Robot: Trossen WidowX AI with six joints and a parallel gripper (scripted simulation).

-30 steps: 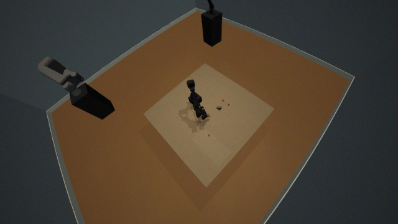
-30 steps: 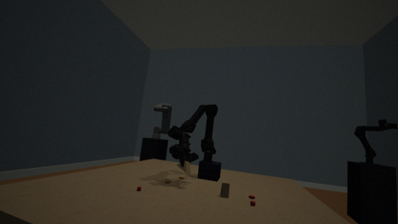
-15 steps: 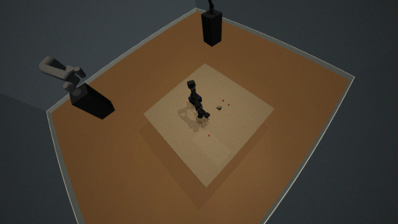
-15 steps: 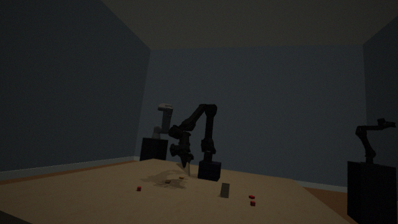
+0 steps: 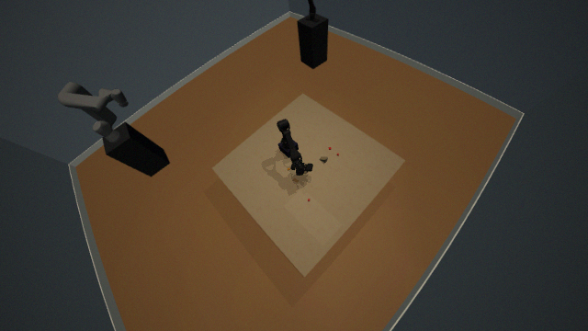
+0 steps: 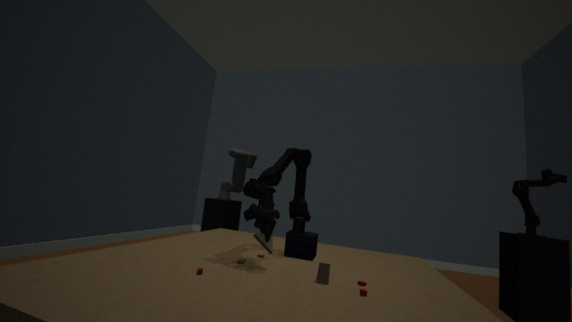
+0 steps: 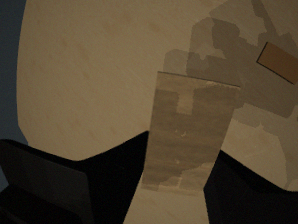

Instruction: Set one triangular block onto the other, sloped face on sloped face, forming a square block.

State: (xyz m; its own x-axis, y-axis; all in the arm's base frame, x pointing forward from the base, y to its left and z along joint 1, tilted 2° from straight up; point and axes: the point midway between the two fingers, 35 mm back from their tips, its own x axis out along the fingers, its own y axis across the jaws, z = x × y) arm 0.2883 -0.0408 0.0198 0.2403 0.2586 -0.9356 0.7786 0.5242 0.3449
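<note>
Now: the tan piece 110 mm to the right of my gripper tip, 90 mm below it and 20 mm behind it. Round my gripper tip: triangular block (10 mm above).
</note>
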